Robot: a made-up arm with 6 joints. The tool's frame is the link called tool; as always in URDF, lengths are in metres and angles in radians.
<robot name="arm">
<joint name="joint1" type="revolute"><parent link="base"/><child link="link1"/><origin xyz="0.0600 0.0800 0.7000" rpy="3.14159 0.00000 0.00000"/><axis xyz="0 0 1"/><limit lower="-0.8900" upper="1.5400"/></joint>
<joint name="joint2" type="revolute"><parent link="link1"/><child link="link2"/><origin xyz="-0.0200 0.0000 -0.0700" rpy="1.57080 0.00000 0.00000"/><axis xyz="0 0 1"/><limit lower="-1.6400" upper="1.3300"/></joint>
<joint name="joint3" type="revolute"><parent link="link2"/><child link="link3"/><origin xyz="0.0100 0.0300 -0.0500" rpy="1.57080 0.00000 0.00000"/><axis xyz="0 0 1"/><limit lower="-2.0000" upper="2.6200"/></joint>
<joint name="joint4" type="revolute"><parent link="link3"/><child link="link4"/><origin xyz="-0.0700 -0.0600 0.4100" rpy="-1.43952 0.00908 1.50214"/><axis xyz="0 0 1"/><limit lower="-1.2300" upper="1.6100"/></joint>
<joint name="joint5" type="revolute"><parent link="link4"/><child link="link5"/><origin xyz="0.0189 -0.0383 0.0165" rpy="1.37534 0.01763 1.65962"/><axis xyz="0 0 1"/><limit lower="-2.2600" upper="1.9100"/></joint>
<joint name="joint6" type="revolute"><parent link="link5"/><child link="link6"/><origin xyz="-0.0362 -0.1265 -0.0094" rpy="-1.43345 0.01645 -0.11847"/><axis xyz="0 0 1"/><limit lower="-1.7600" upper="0.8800"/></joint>
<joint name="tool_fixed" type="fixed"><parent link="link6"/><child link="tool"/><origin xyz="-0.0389 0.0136 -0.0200" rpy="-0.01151 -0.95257 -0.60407"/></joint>
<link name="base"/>
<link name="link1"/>
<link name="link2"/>
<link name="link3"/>
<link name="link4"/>
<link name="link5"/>
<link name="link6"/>
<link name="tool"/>
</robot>
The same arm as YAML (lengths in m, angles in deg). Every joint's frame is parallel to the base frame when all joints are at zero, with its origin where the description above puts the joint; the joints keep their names.
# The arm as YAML. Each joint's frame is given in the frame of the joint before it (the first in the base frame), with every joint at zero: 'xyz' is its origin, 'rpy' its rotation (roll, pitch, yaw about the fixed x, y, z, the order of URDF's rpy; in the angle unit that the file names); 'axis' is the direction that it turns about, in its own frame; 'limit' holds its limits. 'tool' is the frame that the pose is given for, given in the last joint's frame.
units:
  length: m
  angle: deg
joints:
  - name: joint1
    type: revolute
    origin:
      xyz: [0.06, 0.08, 0.7]
      rpy: [0.0, 0.0, 0.0]
    axis: "-z"
    limit:
      lower: -50.99
      upper: 88.24
  - name: joint2
    type: revolute
    origin:
      xyz: [-0.02, 0.0, 0.07]
      rpy: [0.0, 0.0, 0.0]
    axis: "+y"
    limit:
      lower: -93.97
      upper: 76.2
  - name: joint3
    type: revolute
    origin:
      xyz: [0.01, -0.05, -0.03]
      rpy: [0.0, 0.0, 0.0]
    axis: "+z"
    limit:
      lower: -114.59
      upper: 150.11
  - name: joint4
    type: revolute
    origin:
      xyz: [-0.07, -0.06, 0.41]
      rpy: [0.0, 0.0, 0.0]
    axis: [-0.988978, 0.069198, 0.130897]
    limit:
      lower: -70.47
      upper: 92.25
  - name: joint5
    type: revolute
    origin:
      xyz: [-0.01, 0.02, 0.04]
      rpy: [0.0, 0.0, 0.0]
    axis: [-0.136898, 0.987884, -0.073099]
    limit:
      lower: -129.49
      upper: 109.43
  - name: joint6
    type: revolute
    origin:
      xyz: [0.13, 0.01, 0.02]
      rpy: [0.0, 0.0, 0.0]
    axis: "-x"
    limit:
      lower: -100.84
      upper: 50.42
tool:
  origin:
    xyz: [0.02, -0.01, 0.04]
    rpy: [-35.35, 30.32, 160.74]

